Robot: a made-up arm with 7 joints.
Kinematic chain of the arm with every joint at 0, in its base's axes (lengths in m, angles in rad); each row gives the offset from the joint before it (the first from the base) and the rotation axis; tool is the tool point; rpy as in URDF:
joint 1: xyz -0.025 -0.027 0.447 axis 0 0.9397 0.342
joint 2: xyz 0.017 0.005 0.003 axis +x
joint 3: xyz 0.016 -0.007 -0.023 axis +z
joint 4: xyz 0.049 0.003 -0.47 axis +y
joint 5: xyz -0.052 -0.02 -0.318 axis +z
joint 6: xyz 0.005 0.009 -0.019 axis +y
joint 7: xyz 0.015 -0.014 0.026 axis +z
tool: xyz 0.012 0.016 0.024 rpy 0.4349 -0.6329 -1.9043
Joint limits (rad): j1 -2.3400..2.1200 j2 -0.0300..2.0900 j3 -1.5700..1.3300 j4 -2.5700..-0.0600 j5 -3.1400..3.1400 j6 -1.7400..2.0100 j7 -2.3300..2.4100
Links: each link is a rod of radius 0.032 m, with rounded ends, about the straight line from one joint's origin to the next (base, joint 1, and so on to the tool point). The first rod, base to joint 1, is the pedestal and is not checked.
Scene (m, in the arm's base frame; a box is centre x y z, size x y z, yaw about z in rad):
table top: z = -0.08
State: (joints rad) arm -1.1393 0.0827 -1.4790 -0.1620 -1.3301 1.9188 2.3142
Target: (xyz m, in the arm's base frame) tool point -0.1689 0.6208 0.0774
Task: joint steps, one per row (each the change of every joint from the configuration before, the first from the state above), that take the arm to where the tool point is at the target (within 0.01 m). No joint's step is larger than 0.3 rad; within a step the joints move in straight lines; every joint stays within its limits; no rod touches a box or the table.
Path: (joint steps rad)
1: 0.0155 0.2806 0.0235 -0.0257 -0.2159 0.0228 0.0240
2: 0.0155 0.2805 0.0235 -0.0257 -0.2159 0.0228 0.0239
3: 0.0155 0.2806 0.0236 -0.0258 -0.2159 0.0228 0.0239
4: 0.0154 0.2805 0.0235 -0.0257 -0.2158 0.0228 0.0240
5: 0.2527 0.0558 -0.0370 -0.1631 0.2056 -0.0957 -0.0312
6: 0.2526 0.0557 -0.0371 -0.1632 0.2056 -0.0957 -0.0311
7: 0.2526 0.0557 -0.0370 -0.1632 0.2056 -0.0957 -0.0312
8: 0.2526 0.0558 -0.0370 -0.1631 0.2056 -0.0957 -0.0311
9: 0.2527 0.0557 -0.0370 -0.1632 0.2057 -0.0957 -0.0312

